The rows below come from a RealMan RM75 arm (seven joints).
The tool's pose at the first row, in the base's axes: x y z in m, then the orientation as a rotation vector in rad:
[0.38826 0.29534 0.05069 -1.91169 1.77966 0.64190]
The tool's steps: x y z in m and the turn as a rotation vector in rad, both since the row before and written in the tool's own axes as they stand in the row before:
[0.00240 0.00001 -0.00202 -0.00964 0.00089 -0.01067]
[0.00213 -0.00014 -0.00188 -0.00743 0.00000 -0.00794]
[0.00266 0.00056 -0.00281 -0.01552 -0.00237 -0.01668]
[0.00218 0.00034 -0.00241 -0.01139 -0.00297 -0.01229]
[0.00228 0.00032 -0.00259 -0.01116 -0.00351 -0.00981]
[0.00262 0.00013 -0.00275 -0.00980 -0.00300 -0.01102]
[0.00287 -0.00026 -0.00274 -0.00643 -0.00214 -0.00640]
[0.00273 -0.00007 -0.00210 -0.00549 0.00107 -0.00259]
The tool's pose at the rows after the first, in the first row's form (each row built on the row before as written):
[0.38846 0.29221 0.05082 -1.92683 1.76883 0.64713]
[0.38883 0.28940 0.05101 -1.93780 1.76030 0.65183]
[0.38862 0.28554 0.05161 -1.95913 1.74076 0.66363]
[0.38865 0.28232 0.05218 -1.97390 1.72548 0.67331]
[0.38878 0.27892 0.05282 -1.98625 1.71248 0.68407]
[0.38920 0.27518 0.05337 -1.99882 1.69835 0.69260]
[0.39009 0.27132 0.05374 -2.00631 1.68985 0.69862]
[0.39074 0.26794 0.05369 -2.01260 1.68742 0.70216]

